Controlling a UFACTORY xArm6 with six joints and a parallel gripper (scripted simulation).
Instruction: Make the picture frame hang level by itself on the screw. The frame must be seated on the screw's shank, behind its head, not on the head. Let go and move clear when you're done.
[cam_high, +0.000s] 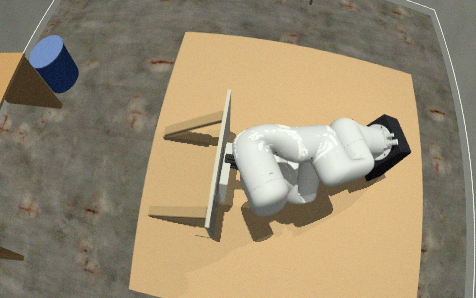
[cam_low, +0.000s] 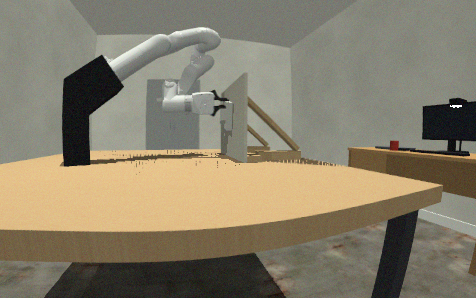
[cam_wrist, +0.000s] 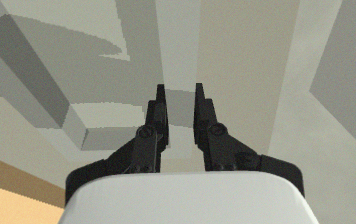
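Now: the grey picture frame 2 cm ahead of my hand, 3 cm to the left of it and 5 cm below it. From my hand the other things lie so: pale wall board 4 cm ahead, 2 cm to the left, 8 cm below.
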